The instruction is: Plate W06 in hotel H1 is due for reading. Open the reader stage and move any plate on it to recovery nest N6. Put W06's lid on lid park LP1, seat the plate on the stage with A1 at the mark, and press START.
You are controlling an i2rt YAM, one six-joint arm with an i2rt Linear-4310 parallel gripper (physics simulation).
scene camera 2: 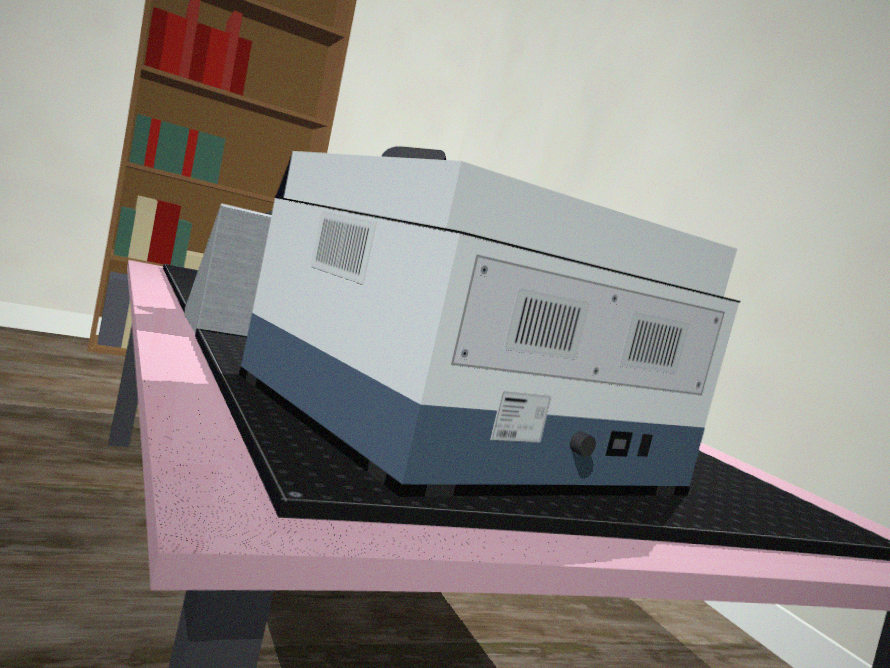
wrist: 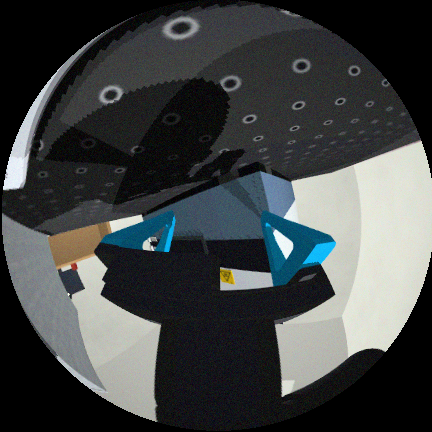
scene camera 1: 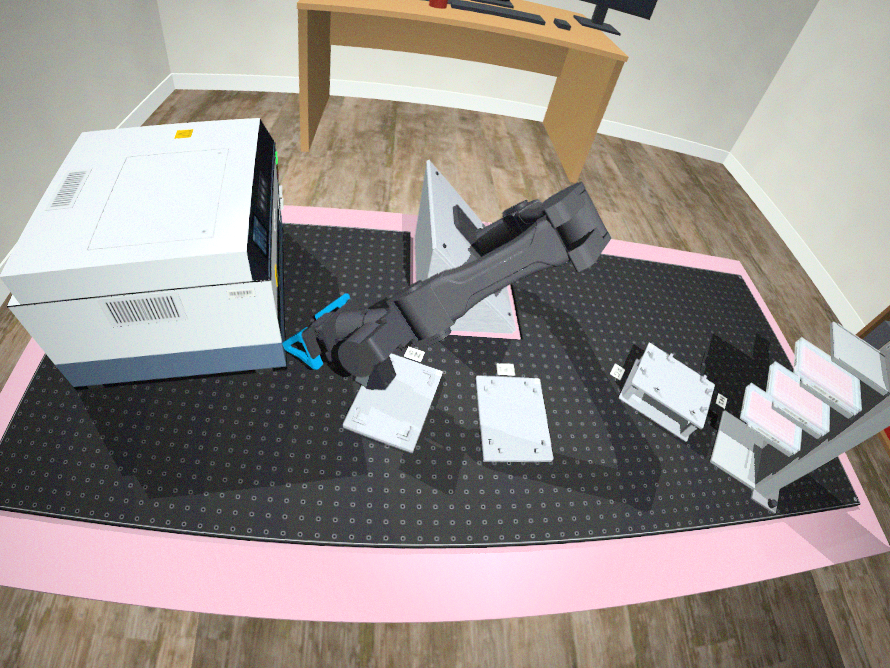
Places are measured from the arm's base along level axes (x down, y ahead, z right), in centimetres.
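Pixels of known places: gripper, fingertip midpoint: (wrist: 217, 214) (scene camera 1: 300, 331); arm's base, link origin: (scene camera 1: 480, 246).
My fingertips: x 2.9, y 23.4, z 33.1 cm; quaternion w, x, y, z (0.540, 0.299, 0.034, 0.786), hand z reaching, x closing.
Ahead of a thing's pixels: the offset from my fingertips to its middle. Level surfaces: height alone.
My gripper (scene camera 1: 310, 325) (wrist: 217, 214) has blue fingers wide apart and is open and empty. It is low above the black board, close to the front of the reader. The white and blue reader @[dx -9.3, dy -9.8, dz +24.9 cm] (scene camera 1: 161, 194) (scene camera 2: 352, 309) (wrist: 215, 205) stands at the left in scene camera 1; its stage does not show. Nest N6 @[dx +3.8, dy +9.6, dz -17.0 cm] (scene camera 1: 404, 413) is a pale plate partly under the arm and holds no plate. A similar pale plate @[dx +3.7, dy +12.2, dz -37.6 cm] (scene camera 1: 514, 420) stands beside it; its tag is unreadable. Hotel H1 @[dx -17.2, dy +20.5, dz -88.4 cm] (scene camera 1: 826, 453) at the right holds several pink-topped plates @[dx -22.1, dy +18.1, dz -85.2 cm] (scene camera 1: 826, 373); W06 cannot be told apart.
A grey wedge-shaped arm mount (scene camera 1: 474, 316) (scene camera 2: 237, 273) stands behind N6. A raised pale stand (scene camera 1: 672, 384) is left of the hotel. The black perforated board (scene camera 1: 323, 496) (scene camera 2: 309, 503) (wrist: 270, 95) lies on a pink table @[dx +5.9 cm] (scene camera 1: 431, 575) (scene camera 2: 186, 524). A wooden desk (scene camera 1: 460, 39) is behind.
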